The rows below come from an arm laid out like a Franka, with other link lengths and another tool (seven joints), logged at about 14 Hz.
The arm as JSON. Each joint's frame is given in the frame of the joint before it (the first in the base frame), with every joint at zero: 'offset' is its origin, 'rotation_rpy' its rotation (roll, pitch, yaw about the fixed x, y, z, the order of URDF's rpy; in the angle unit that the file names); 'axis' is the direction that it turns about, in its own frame. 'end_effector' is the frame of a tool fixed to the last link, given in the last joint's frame.
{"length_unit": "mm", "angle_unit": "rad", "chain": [
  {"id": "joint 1", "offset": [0.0, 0.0, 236.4], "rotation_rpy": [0.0, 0.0, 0.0], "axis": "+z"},
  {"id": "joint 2", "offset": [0.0, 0.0, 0.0], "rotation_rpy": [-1.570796, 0.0, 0.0], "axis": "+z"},
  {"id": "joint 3", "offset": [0.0, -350.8, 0.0], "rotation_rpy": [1.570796, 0.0, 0.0], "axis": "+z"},
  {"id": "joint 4", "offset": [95.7, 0.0, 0.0], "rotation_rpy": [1.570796, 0.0, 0.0], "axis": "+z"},
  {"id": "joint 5", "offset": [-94.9, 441.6, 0.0], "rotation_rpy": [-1.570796, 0.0, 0.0], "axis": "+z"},
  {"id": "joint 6", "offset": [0.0, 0.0, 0.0], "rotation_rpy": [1.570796, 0.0, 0.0], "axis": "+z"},
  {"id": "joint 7", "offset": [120.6, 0.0, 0.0], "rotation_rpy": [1.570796, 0.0, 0.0], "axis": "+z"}
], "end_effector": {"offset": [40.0, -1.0, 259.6], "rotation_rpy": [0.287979, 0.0, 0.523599]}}
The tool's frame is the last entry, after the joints.
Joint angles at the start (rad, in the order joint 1, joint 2, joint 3, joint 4, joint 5, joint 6, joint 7):
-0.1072 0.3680 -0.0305 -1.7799 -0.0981 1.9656 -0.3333
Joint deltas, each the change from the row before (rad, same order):
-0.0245 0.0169 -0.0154 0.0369 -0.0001 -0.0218 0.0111
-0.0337 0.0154 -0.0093 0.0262 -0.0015 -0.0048 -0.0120
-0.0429 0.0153 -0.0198 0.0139 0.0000 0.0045 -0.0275
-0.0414 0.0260 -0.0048 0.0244 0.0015 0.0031 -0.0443
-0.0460 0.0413 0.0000 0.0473 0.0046 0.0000 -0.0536
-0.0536 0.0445 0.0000 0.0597 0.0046 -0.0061 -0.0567
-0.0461 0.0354 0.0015 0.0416 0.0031 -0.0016 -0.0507
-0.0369 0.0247 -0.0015 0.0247 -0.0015 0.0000 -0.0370
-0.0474 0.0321 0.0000 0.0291 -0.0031 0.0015 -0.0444
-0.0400 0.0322 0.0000 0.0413 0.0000 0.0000 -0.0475
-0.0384 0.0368 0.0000 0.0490 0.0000 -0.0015 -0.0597
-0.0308 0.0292 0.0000 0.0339 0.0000 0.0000 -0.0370
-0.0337 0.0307 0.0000 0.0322 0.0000 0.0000 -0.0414
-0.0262 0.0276 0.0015 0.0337 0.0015 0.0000 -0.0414
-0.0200 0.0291 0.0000 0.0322 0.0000 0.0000 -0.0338
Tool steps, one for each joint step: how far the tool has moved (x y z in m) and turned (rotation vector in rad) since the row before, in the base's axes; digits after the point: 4 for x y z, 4 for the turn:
0.0027 -0.0315 0.0048 -0.0093 0.0018 -0.0512
0.0009 -0.0331 0.0020 -0.0045 -0.0041 -0.0298
-0.0073 -0.0462 -0.0033 -0.0037 0.0006 -0.0333
-0.0038 -0.0338 -0.0065 0.0060 0.0021 -0.0021
0.0008 -0.0350 -0.0068 0.0095 -0.0029 0.0057
-0.0011 -0.0419 -0.0037 0.0080 -0.0058 0.0012
-0.0053 -0.0342 -0.0062 0.0085 -0.0024 0.0049
-0.0093 -0.0289 -0.0066 0.0037 0.0032 -0.0001
-0.0140 -0.0354 -0.0103 0.0053 0.0053 -0.0008
-0.0083 -0.0314 -0.0042 0.0026 -0.0051 0.0085
-0.0078 -0.0305 -0.0043 0.0032 -0.0056 0.0224
-0.0089 -0.0237 -0.0062 0.0026 -0.0015 0.0073
-0.0124 -0.0246 -0.0085 0.0052 0.0012 0.0087
-0.0074 -0.0190 -0.0053 0.0043 -0.0040 0.0167
-0.0063 -0.0155 -0.0075 0.0028 -0.0004 0.0150

